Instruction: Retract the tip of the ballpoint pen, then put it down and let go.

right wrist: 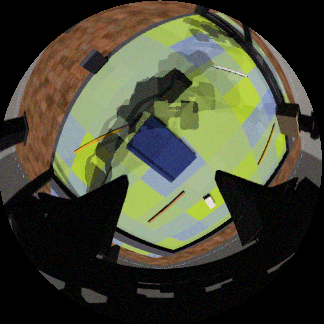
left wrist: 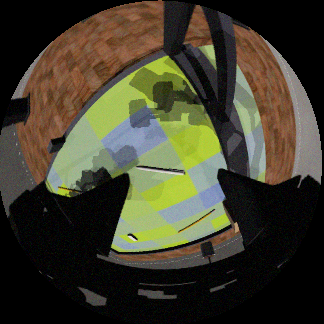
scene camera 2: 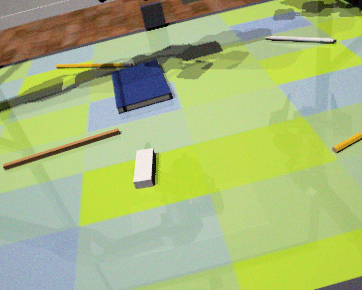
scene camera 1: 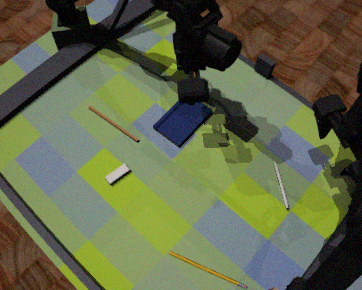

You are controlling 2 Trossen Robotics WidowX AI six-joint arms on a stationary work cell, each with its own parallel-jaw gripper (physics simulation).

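Places are measured from the left arm's base along level axes (x ahead, y left, z up), in centimetres.
Where they show: left gripper, between the fingertips: (left wrist: 174,175) (scene camera 1: 331,156); right gripper, between the fingertips: (right wrist: 172,176) (scene camera 2: 124,1); right arm's base, origin of its link: (scene camera 1: 68,18).
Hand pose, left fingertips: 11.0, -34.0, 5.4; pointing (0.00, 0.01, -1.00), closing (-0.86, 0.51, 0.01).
After its pixels a point has its place, as x, y, z.
The white ballpoint pen (scene camera 1: 282,187) @[15.8, -28.2, -9.6] (scene camera 2: 301,39) @[16.3, -28.2, -9.9] (left wrist: 161,170) @[16.1, -28.7, -9.7] (right wrist: 230,71) @[17.1, -28.8, -10.1] lies flat on the checkered mat, at the right in scene camera 1 and at the upper right in scene camera 2. The pen's ends are too small to tell whether its tip is out. My left gripper (scene camera 1: 328,114) (left wrist: 174,175) @[11.0, -34.0, 5.3] is open and empty, raised above the mat, apart from the pen; in its wrist view the pen shows between and beyond the fingertips. My right gripper (scene camera 1: 193,91) @[45.8, -27.9, 4.5] (right wrist: 172,176) @[45.8, -27.9, 4.5] is open and empty, above the mat near the blue book, away from the pen.
A dark blue book (scene camera 1: 182,122) @[46.3, -26.3, -9.2] (scene camera 2: 142,86) @[46.7, -25.2, -9.2] (right wrist: 162,150) @[46.8, -27.5, -9.2] lies below the right gripper. A white eraser (scene camera 1: 118,174) @[48.7, -4.7, -9.2] (scene camera 2: 144,168) @[49.1, -3.9, -9.2], a brown stick (scene camera 1: 114,124) @[59.9, -14.4, -9.8] (scene camera 2: 62,148) @[60.4, -14.2, -9.9] and a yellow pencil (scene camera 1: 207,270) @[17.7, -0.8, -9.8] (left wrist: 196,220) @[17.0, -1.6, -10.2] lie on the mat. Another yellow pencil (scene camera 2: 94,66) @[55.2, -41.4, -10.1] (right wrist: 100,138) @[54.3, -40.9, -9.8] lies by the book.
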